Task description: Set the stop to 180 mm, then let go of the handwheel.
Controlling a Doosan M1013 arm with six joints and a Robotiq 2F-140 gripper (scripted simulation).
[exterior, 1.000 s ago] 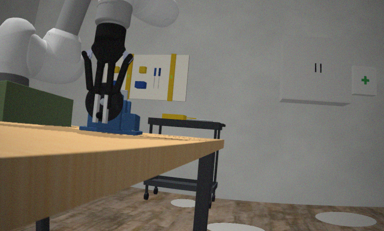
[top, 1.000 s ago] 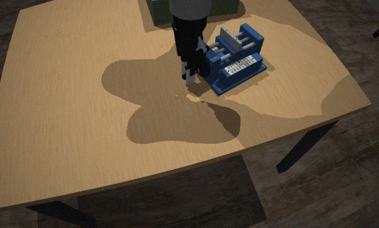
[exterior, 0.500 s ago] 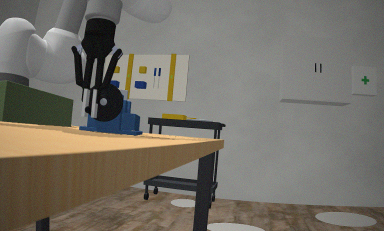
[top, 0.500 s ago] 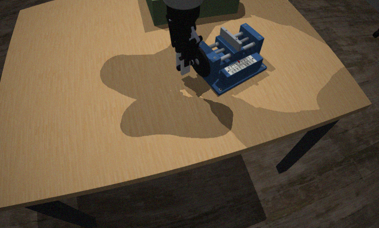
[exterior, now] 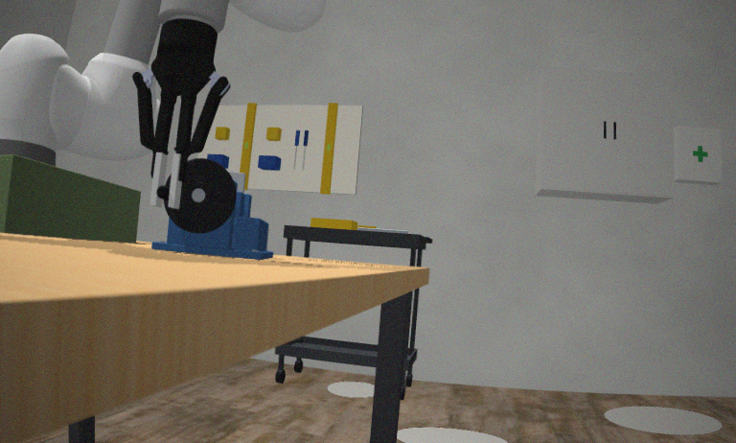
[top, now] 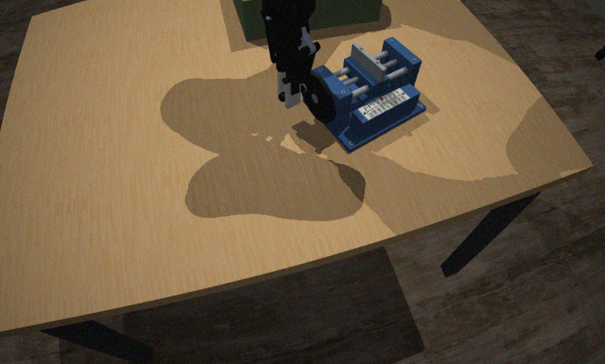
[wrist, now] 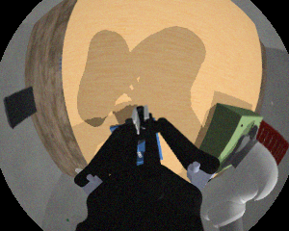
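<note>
My hand is 20 mm to the right of the handwheel and 20 mm above it. Round my hand: stop plate 150 mm to the left, 20 mm ahead.
</note>
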